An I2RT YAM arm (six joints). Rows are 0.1 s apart.
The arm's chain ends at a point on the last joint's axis. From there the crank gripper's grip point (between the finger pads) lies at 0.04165 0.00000 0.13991 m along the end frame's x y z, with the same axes.
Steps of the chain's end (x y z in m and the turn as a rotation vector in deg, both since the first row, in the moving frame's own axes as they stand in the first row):
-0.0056 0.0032 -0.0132 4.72 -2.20 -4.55
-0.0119 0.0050 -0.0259 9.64 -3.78 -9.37
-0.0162 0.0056 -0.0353 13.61 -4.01 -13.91
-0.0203 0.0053 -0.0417 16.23 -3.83 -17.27
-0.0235 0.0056 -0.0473 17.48 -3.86 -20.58
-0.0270 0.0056 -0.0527 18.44 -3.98 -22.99
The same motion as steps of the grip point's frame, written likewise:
-0.0116 -0.0115 -0.0123 4.72 -2.20 -4.55
-0.0236 -0.0245 -0.0260 9.64 -3.78 -9.37
-0.0311 -0.0360 -0.0379 13.61 -4.01 -13.91
-0.0372 -0.0444 -0.0466 16.23 -3.83 -17.27
-0.0428 -0.0487 -0.0535 17.48 -3.86 -20.58
-0.0485 -0.0520 -0.0600 18.44 -3.98 -22.99

